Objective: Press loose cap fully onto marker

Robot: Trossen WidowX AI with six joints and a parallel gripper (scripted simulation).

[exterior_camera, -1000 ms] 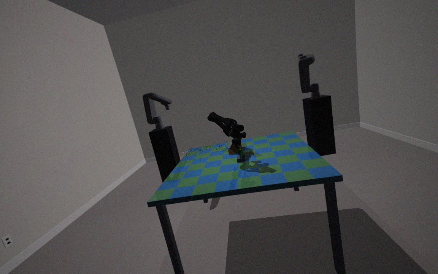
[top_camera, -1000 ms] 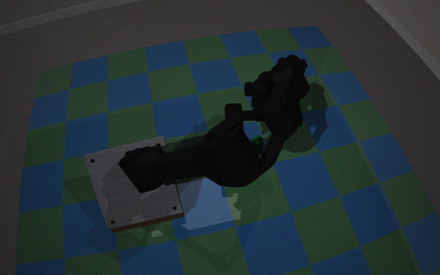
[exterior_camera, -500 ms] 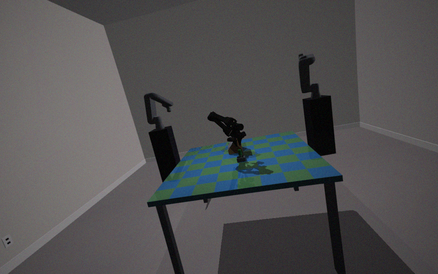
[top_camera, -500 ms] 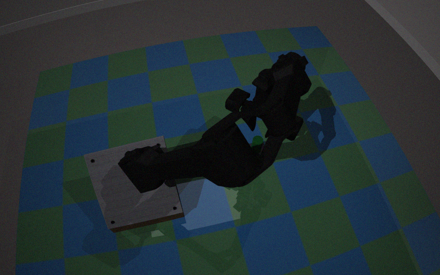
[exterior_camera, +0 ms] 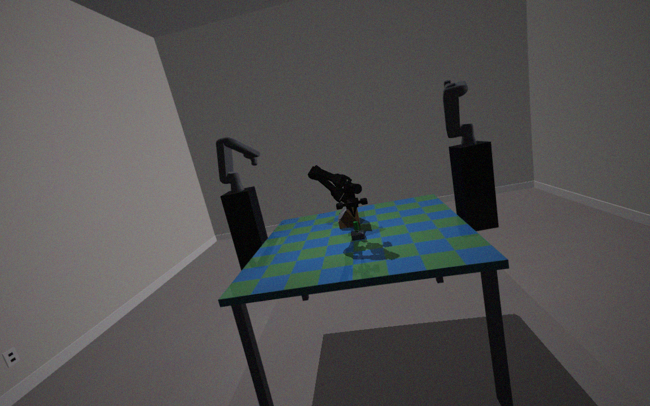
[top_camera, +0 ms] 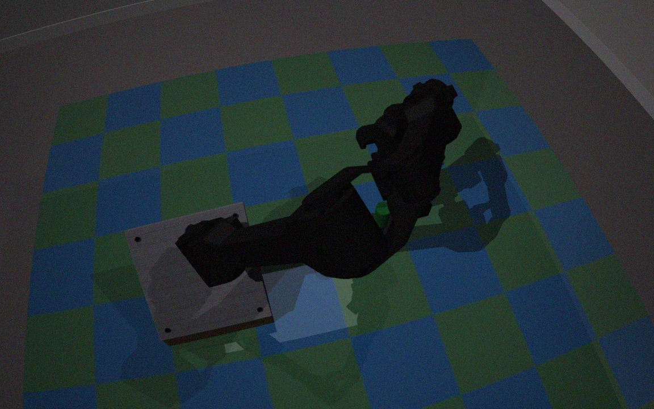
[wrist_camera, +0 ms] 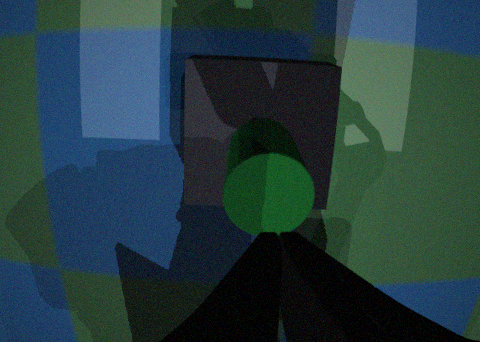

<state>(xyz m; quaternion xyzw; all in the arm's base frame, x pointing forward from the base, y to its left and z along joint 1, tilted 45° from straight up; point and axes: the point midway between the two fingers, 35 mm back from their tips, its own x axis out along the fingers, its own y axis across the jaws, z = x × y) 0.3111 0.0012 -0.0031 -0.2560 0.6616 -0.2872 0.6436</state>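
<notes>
My gripper tip is now 6 cm above the green cap. Also, from my gripper tip: block 12 cm below.
</notes>
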